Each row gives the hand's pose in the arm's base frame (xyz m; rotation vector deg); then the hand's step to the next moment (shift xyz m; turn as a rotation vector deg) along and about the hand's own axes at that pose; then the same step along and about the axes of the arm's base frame.
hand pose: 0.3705 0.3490 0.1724 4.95 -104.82 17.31
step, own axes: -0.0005 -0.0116 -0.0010 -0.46 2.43 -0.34
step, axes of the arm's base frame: 0.0036 -0.0110 0.0016 -0.08 2.38 -0.75
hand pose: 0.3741 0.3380 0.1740 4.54 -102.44 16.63
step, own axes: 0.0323 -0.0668 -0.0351 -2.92 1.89 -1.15
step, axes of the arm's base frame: 0.0396 -0.0529 0.0487 1.39 1.80 -2.87
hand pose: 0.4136 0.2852 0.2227 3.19 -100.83 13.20
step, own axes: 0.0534 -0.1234 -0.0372 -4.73 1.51 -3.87
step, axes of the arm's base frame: 0.0454 -0.1091 0.0742 4.44 1.77 -4.09
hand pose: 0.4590 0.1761 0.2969 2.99 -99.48 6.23
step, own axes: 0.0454 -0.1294 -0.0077 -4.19 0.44 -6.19
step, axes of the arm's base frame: 0.0124 -0.1267 0.0516 6.73 0.96 -3.13
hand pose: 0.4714 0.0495 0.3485 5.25 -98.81 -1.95
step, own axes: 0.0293 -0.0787 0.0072 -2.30 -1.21 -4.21
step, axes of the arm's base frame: -0.0083 -0.0810 0.0218 4.56 -0.90 -1.70
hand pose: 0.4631 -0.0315 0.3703 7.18 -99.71 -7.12
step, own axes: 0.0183 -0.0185 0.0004 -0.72 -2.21 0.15
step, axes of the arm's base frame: -0.0033 -0.0211 0.0149 0.01 -2.07 -1.07
